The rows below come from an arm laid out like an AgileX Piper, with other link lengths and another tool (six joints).
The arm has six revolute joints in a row. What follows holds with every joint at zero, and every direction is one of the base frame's.
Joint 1 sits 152.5 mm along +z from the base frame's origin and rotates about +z.
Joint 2 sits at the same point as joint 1 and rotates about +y.
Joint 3 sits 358.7 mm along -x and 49 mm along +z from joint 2 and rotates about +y.
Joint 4 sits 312.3 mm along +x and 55.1 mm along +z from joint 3 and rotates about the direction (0.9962, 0, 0.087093).
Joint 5 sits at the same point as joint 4 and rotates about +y.
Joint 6 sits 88.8 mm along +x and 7.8 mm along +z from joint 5 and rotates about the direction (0.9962, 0, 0.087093).
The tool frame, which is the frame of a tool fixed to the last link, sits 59.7 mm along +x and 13 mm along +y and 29.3 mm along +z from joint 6; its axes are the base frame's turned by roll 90.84, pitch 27.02 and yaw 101.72 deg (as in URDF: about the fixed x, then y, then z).
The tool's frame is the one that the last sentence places.
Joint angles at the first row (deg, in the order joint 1, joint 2, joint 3, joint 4, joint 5, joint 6):
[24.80, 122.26, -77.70, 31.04, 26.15, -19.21]
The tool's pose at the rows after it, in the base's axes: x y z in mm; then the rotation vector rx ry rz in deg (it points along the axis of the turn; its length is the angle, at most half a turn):
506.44 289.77 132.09 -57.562 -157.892 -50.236
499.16 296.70 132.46 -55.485 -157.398 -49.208
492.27 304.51 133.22 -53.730 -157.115 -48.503
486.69 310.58 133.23 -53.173 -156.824 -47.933
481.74 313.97 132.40 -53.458 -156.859 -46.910
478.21 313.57 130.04 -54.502 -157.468 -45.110
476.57 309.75 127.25 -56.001 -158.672 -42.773
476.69 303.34 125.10 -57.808 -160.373 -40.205
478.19 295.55 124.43 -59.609 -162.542 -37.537
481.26 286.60 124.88 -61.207 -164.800 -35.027
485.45 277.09 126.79 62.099 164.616 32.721
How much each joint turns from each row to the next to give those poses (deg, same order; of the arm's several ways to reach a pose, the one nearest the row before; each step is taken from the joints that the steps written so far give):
[0.48, 0.05, -0.18, 0.31, 1.70, -0.51]
[0.71, -0.17, 0.00, 0.19, 1.46, -0.42]
[0.88, -0.16, 0.00, 0.03, 0.96, -0.05]
[0.80, -0.14, 0.14, -0.35, 0.37, 0.81]
[0.71, -0.23, 0.35, -1.38, 0.01, 1.89]
[0.52, -0.23, 0.51, -2.88, -0.24, 3.12]
[0.29, -0.24, 0.53, -4.16, -0.37, 4.02]
[0.11, -0.30, 0.53, -5.17, -0.43, 4.69]
[0.00, -0.38, 0.44, -5.94, -0.32, 5.13]
[-0.22, -0.35, 0.29, -5.76, -0.09, 4.64]
[-0.48, -0.36, 0.12, -4.54, 0.16, 3.59]

